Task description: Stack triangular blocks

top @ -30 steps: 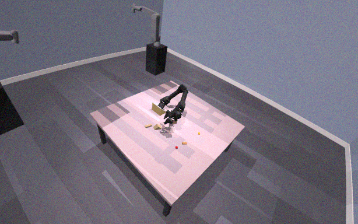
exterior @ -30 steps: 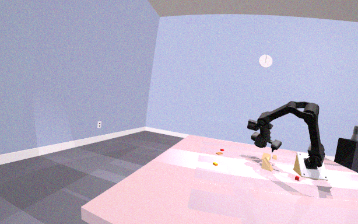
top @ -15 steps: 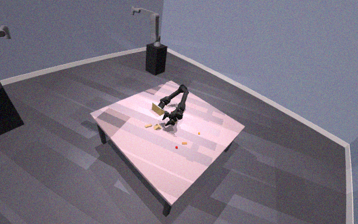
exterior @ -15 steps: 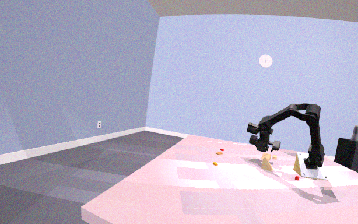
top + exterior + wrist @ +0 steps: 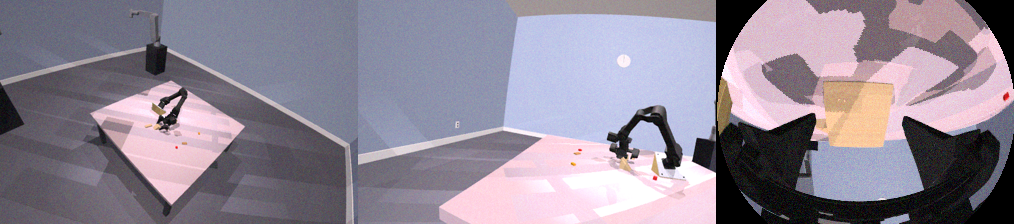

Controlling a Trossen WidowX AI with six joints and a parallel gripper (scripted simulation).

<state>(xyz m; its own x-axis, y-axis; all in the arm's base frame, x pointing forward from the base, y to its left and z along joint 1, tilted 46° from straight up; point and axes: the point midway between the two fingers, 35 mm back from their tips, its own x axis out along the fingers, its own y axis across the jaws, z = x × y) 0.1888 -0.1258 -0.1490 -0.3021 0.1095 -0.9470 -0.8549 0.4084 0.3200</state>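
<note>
Right now the tan triangular block is 1 cm above my gripper tip. Round my gripper tip: red cube (31 cm to the left, 6 cm behind, 1 cm below); orange bit (37 cm ahead, 26 cm to the left, 1 cm below).
</note>
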